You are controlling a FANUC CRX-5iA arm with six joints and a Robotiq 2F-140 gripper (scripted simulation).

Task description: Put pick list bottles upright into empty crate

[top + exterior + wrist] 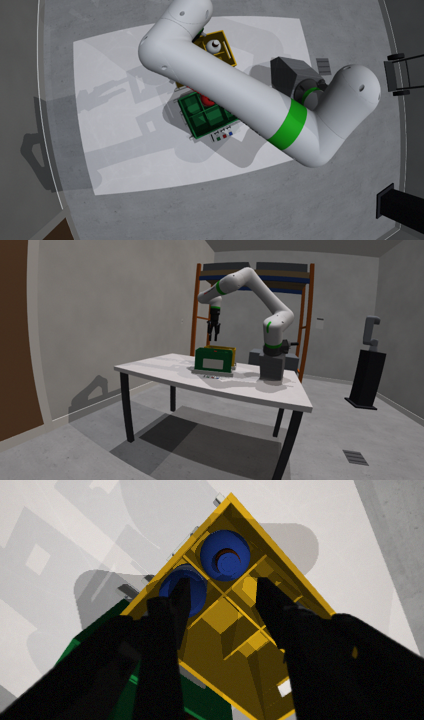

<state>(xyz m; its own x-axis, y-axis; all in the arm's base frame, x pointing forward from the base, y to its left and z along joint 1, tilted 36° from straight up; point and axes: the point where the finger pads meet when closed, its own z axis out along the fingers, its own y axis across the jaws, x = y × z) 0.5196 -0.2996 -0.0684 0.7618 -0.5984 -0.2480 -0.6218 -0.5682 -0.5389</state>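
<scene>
My gripper is now 17 cm above the blue-label bottle and 2 cm to the left of it. From my hand the other things lie so: yellow crate 17 cm below, 8 cm behind, 2 cm to the left; then red bottle 21 cm to the left, 17 cm below, 9 cm behind; then white bottle 17 cm below, 17 cm behind, 3 cm to the right.
</scene>
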